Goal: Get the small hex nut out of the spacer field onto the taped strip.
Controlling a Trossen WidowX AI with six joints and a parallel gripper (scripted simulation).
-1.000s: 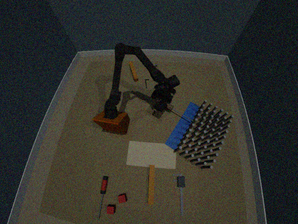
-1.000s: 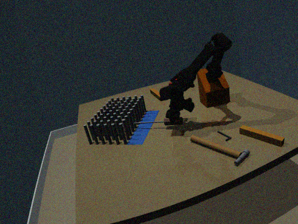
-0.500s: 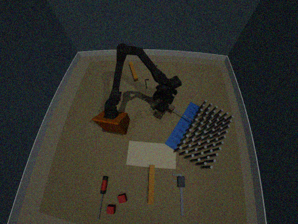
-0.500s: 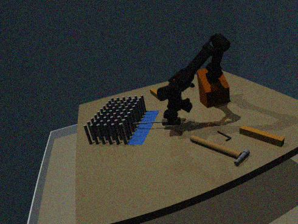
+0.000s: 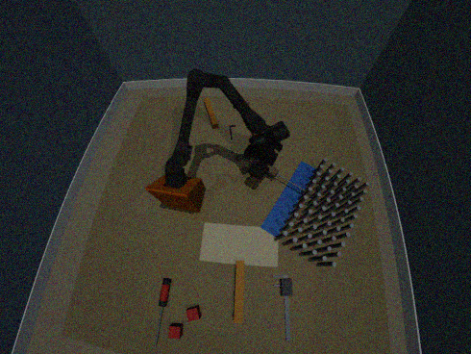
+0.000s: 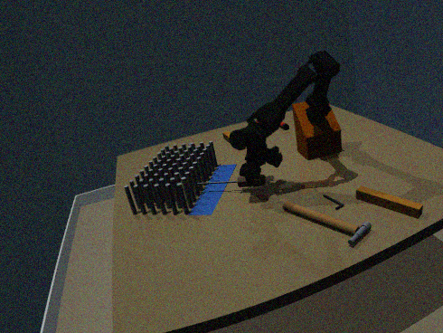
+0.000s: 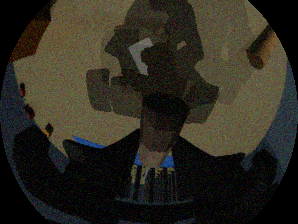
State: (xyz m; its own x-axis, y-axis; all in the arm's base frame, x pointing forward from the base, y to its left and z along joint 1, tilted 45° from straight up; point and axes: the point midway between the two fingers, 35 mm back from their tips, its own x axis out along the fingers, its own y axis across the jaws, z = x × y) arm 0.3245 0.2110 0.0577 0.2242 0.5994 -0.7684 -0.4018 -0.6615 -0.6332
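Right now my gripper tip is 12 cm short of the blue taped strip, 9 cm to the left of it and 3 cm above it. Also, from my gripper tip: hook tool (9 cm ahead, 4 cm to the right); then hex key (22 cm to the left, 22 cm behind, 2 cm below).
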